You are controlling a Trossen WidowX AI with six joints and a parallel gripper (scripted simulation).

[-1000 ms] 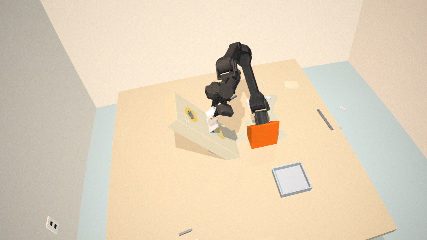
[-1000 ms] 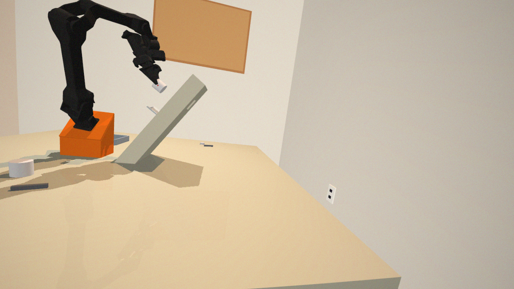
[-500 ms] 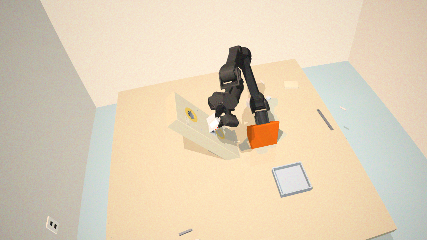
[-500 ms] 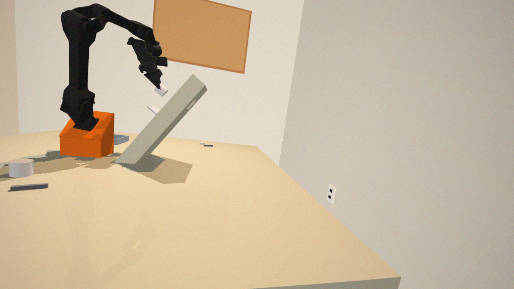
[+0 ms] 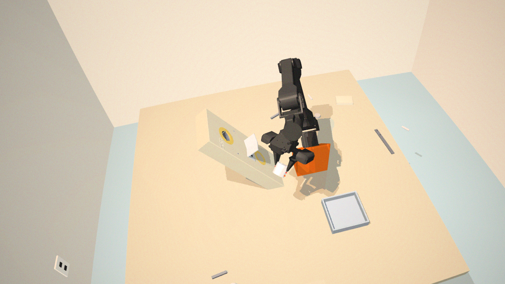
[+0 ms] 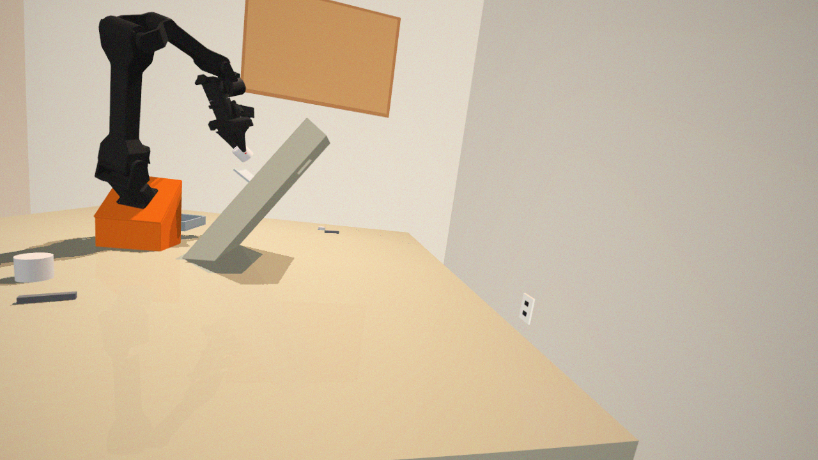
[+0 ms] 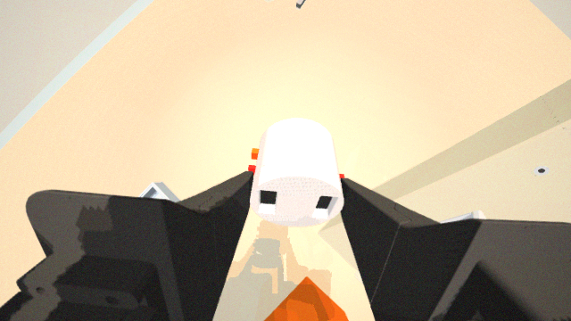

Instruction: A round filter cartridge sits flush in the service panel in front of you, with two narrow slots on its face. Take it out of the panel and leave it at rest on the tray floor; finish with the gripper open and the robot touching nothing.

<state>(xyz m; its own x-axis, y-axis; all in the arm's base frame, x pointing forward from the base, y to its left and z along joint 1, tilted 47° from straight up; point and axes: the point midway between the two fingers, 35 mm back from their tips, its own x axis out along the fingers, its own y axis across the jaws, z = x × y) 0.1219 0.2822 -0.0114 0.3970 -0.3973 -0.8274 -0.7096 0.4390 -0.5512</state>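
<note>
The grey tray lies 270 mm below my gripper tip, 240 mm behind it and 60 mm to the left of it. From my gripper tip the other things lie so: flat block 610 mm to the right, 420 mm behind, 270 mm below; then white round filter cartridge right at my gripper tip.
</note>
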